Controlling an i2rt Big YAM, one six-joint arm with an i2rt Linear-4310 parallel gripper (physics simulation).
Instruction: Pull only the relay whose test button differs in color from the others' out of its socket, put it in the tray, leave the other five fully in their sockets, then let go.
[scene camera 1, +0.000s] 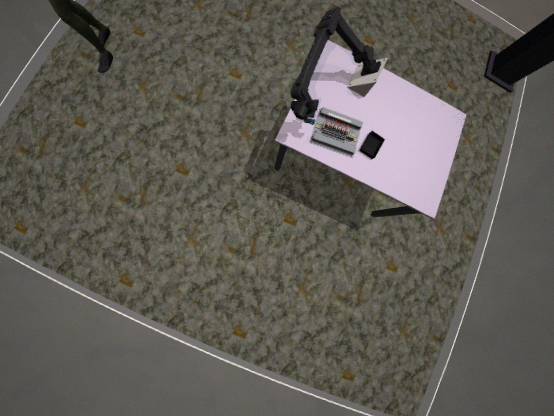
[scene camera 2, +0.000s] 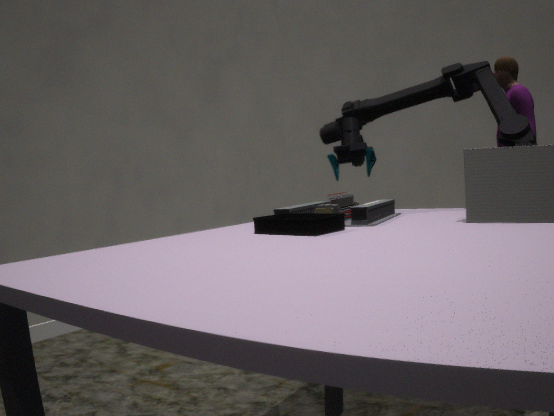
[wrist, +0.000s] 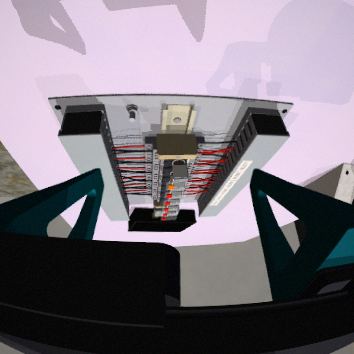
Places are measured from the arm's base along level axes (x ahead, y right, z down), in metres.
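Pixels of known places: gripper, between the fingertips: (scene camera 1: 314, 117) (scene camera 2: 352, 177) (wrist: 176, 176); arm's base, origin of its link: (scene camera 1: 371, 69) (scene camera 2: 524, 175).
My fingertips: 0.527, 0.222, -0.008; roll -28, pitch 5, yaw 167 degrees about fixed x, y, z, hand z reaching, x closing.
Ahead of a thing's pixels: the offset from my fingertips to its middle, as dx, dy, dz. Level surfaces: height alone.
The relay with the orange test button @(-0.028, -0.102, +0.061) (wrist: 171, 187) stands in its socket at the end block's side of the row in the wrist view. Several relays with red test buttons @(-0.031, -0.130, +0.061) (wrist: 169, 196) line up beyond it, small and overlapping, so their exact seating cannot be told. The row sits on the grey panel @(-0.038, -0.187, +0.103) (scene camera 1: 316, 146) (wrist: 145, 107) between two wiring ducts. The black tray @(-0.063, -0.448, +0.091) (scene camera 1: 372, 145) (scene camera 2: 300, 225) (wrist: 150, 226) lies beside the panel; no relay can be made out in it. My gripper (scene camera 2: 353, 177) (wrist: 176, 176) is open and empty, above the panel's end away from the tray.
Grey wiring ducts @(+0.059, -0.198, +0.085) (wrist: 87, 150) @(-0.135, -0.176, +0.085) (wrist: 250, 165) flank the relays, with red and black wires between. A tan end block @(-0.026, -0.084, +0.083) (wrist: 176, 145) stands at the row's end. A light box-like stand (scene camera 2: 507, 185) is by the arm's base. The pink table @(dz +0.108) (scene camera 1: 415, 150) (scene camera 2: 225, 280) carries everything.
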